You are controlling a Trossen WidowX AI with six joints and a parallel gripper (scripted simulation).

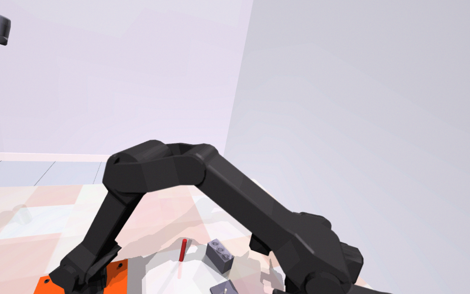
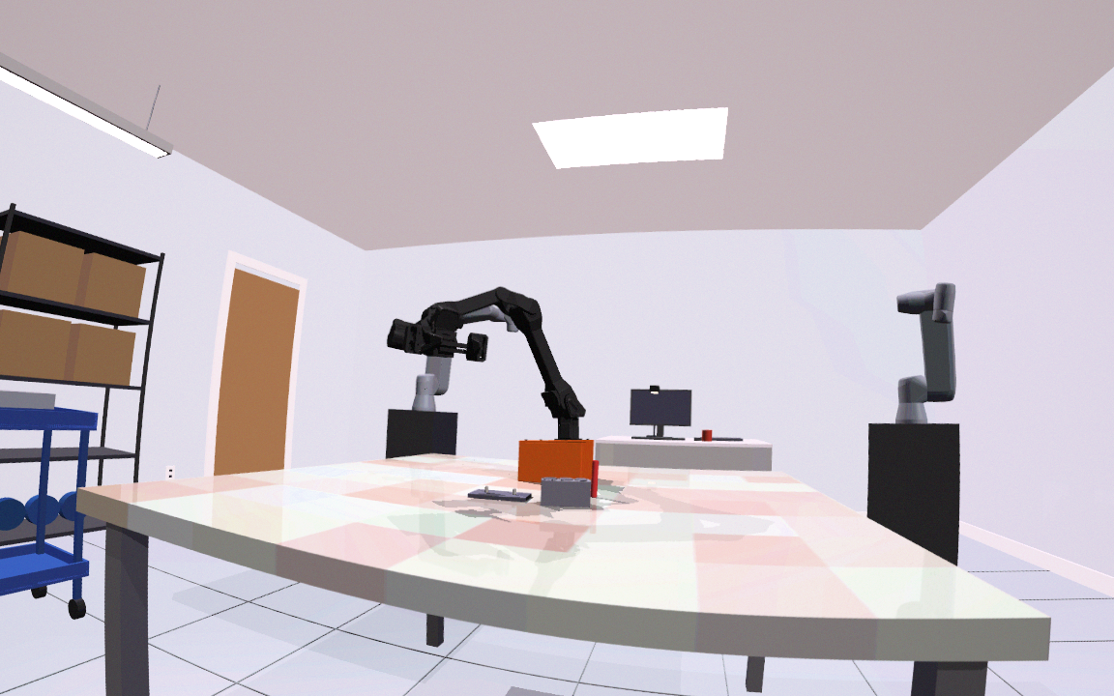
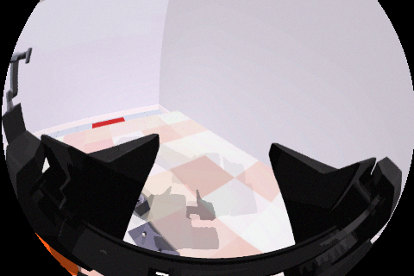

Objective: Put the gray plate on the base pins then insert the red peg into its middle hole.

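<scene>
The gray plate lies 60 mm behind my gripper tip, 210 mm to the left of it and 280 mm below it. The rest, counted from my gripper tip: base: 80 mm behind, 70 mm to the left, 310 mm below; then red peg: 170 mm behind, 250 mm to the left, 270 mm below.
</scene>
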